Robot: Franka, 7 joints.
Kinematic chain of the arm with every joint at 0, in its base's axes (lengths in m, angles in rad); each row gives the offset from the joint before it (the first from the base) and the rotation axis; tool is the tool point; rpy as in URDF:
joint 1: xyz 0 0 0.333 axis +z
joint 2: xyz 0 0 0 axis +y
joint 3: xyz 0 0 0.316 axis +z
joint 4: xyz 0.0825 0 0 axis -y
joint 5: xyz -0.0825 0 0.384 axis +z
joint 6: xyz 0 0 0 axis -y
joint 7: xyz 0.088 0 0 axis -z
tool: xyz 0 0 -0.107 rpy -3.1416 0 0
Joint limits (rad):
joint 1: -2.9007..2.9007
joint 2: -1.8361..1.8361
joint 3: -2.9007..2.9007
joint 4: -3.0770..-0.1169
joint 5: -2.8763..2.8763
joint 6: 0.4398..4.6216
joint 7: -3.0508..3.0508
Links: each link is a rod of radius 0.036 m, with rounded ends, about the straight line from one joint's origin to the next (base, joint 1, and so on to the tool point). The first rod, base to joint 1, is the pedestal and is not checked.
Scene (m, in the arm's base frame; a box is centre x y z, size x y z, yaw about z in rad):
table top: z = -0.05
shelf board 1: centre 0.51 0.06 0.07 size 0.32 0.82 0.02 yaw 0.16
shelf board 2: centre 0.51 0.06 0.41 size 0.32 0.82 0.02 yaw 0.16
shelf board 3: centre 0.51 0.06 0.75 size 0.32 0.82 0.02 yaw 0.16
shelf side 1: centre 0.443 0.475 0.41 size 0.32 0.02 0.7 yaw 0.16
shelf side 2: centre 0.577 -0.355 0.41 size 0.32 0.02 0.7 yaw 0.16
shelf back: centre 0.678 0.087 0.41 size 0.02 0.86 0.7 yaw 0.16
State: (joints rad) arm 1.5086 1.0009 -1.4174 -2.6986 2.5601 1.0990 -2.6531
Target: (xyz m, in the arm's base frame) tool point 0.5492 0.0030 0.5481
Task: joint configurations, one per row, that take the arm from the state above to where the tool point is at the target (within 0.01 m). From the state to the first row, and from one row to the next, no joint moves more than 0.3 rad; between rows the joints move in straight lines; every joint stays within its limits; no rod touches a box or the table.
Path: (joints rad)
1: 1.6366 0.7597 -1.6640 -2.7932 2.5805 1.1922 -2.7525
2: 1.7645 0.5185 -1.9105 -2.8878 2.6008 1.2853 -2.8520
3: 1.8925 0.2773 -2.1571 -2.9824 2.6212 1.3785 -2.9514
4: 2.0205 0.0360 -2.4036 -3.0770 2.6415 1.4717 -3.0508
5: 1.9467 0.2972 -2.4163 -3.0770 2.6885 1.2994 -2.9713
6: 1.8728 0.5583 -2.4289 -3.0770 2.7354 1.1270 -2.8917
7: 1.7990 0.8195 -2.4416 -3.0770 2.7824 0.9547 -2.8122
8: 1.7252 1.0806 -2.4543 -3.0770 2.8293 0.7824 -2.7326
9: 1.6514 1.3418 -2.4669 -3.0770 2.8763 0.6101 -2.6531
10: 1.5557 1.1785 -2.2549 -2.7889 2.8231 0.7872 -2.6531
11: 1.4600 1.0153 -2.0430 -2.5009 2.7699 0.9644 -2.6531
12: 1.3643 0.8520 -1.8310 -2.2128 2.7167 1.1415 -2.6531

